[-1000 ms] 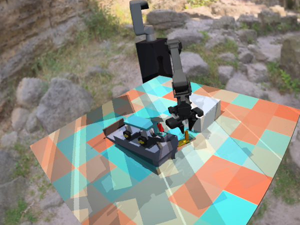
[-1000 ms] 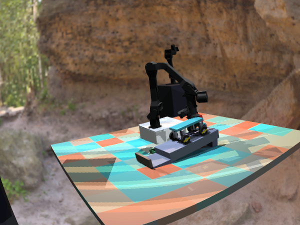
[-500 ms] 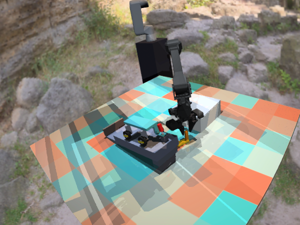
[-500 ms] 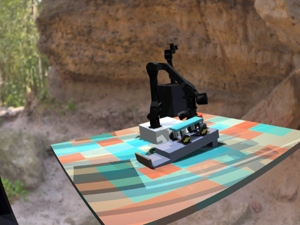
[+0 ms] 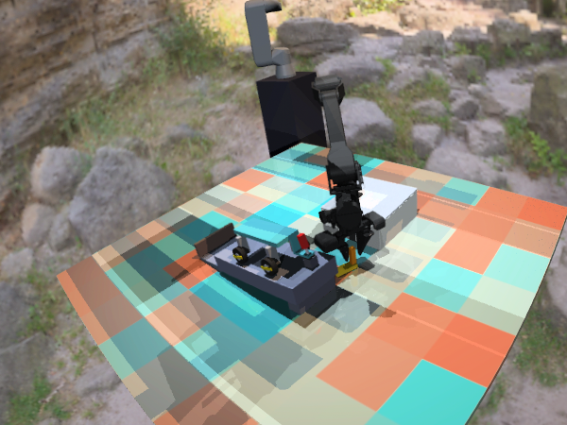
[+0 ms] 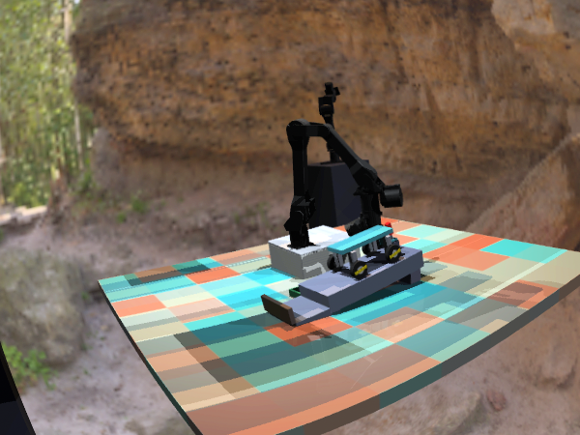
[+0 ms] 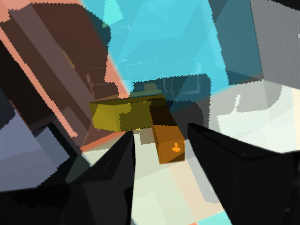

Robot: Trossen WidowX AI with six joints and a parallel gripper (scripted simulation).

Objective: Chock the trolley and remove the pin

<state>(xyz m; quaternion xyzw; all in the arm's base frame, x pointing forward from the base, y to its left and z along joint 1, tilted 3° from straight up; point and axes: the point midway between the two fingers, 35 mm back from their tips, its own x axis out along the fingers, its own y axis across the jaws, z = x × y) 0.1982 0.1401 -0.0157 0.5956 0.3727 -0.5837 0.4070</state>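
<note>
My gripper tip is 13 cm short of the red-headed stop pin, 4 cm to the left of it and 10 cm below it. Round my gripper tip: trolley: 14 cm ahead, 16 cm to the right, 8 cm above; then yellow chock: 2 cm ahead, 1 cm to the right, 2 cm below; then ramp: 14 cm ahead, 16 cm to the right, 1 cm above.
</note>
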